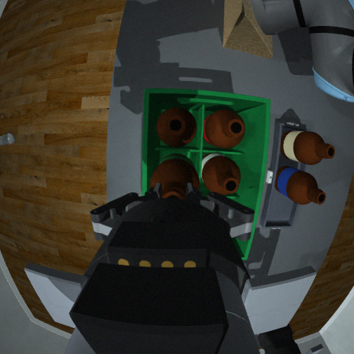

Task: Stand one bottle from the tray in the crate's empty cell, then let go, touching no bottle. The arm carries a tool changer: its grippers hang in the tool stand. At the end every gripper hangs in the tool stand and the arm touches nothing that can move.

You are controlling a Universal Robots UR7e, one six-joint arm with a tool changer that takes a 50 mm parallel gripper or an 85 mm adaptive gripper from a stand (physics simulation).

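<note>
My gripper point(174, 191) is shut on a brown bottle point(173, 175) with a green band at its far end. The bottle is over or partly in the left middle cell of the green crate point(266, 145); its exact height and its base are hidden. Brown bottles stand in the far left cell point(176, 126), the far right cell point(224, 128) and the right middle cell point(220, 174). The near cells are mostly hidden behind the gripper. Right of the crate, a grey tray point(280, 210) holds a cream-labelled bottle point(307, 147) and a blue-labelled bottle point(299, 185).
A tan box point(250, 40) stands beyond the crate. Grey arm links point(330, 55) with light blue caps are at the upper right. Pale grey panels point(55, 295) point(280, 300) show at the lower left and lower right. Wooden floor lies past the table's left edge.
</note>
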